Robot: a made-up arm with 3 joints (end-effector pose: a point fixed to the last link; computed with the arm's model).
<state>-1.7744 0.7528 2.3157</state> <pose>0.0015 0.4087 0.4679 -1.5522 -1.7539 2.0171</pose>
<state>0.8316 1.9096 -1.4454</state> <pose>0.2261 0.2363 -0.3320 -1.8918 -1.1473 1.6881</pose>
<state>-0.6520 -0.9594 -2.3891</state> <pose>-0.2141 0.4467 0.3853 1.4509 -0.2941 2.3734</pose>
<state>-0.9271 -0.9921 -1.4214</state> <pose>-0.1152 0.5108 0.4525 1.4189 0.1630 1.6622</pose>
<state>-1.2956 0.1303 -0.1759</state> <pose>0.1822 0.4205 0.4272 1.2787 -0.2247 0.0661</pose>
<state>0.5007 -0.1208 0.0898</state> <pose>0.1378 0.0957 -0.2942 -0.5052 0.0958 -0.1181</pose>
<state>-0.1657 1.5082 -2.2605</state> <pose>0.2085 0.5570 -0.1266 -1.5239 -0.8903 1.6307</pose>
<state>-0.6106 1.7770 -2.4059</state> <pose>0.2621 0.6006 0.1548 -1.5505 -1.1035 1.1887</pose>
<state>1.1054 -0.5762 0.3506</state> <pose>0.0358 -0.2189 -0.2278 -1.1632 0.3252 -0.6255</pose>
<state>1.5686 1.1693 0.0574</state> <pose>0.2506 -0.1449 -0.1423 -1.3382 -0.9440 0.8636</pose>
